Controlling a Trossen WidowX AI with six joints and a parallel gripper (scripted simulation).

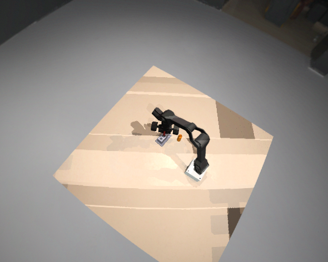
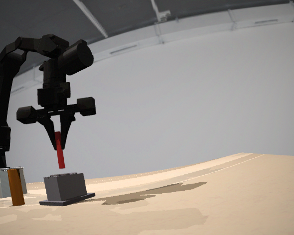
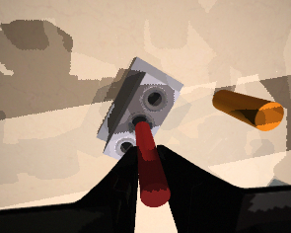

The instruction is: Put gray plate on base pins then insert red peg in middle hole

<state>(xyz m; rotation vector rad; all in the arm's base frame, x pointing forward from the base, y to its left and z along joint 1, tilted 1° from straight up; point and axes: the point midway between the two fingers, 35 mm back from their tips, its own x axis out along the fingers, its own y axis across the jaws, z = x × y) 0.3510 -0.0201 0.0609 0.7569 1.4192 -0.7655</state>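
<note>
My gripper tip is now 70 mm above the gray plate. The rest, counted from my gripper tip: orange cylinder 90 mm behind, 70 mm to the right, 70 mm below; then red peg right at my gripper tip.
</note>
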